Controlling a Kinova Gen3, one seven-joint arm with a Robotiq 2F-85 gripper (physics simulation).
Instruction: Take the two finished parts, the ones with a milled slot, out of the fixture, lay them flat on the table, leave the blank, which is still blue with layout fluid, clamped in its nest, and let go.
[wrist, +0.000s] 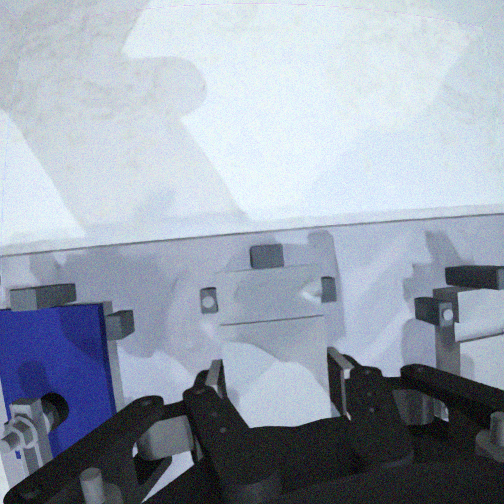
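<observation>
In the wrist view my gripper (280, 385) is open, with its two finger pads on either side of the middle part (272, 320). That part is light grey with a thin milled slot line across it and sits upright in its nest on the fixture plate (250, 300). The blue blank (55, 370) stands in the left nest with a clamp (30, 430) in front of it. A second light grey slotted part (480, 320) stands in the right nest, cut off by the frame edge.
Dark grey stop blocks surround each nest, such as one above the middle part (266, 256) and one at the right nest (434, 310). The pale table (300, 125) extends beyond the fixture's far edge.
</observation>
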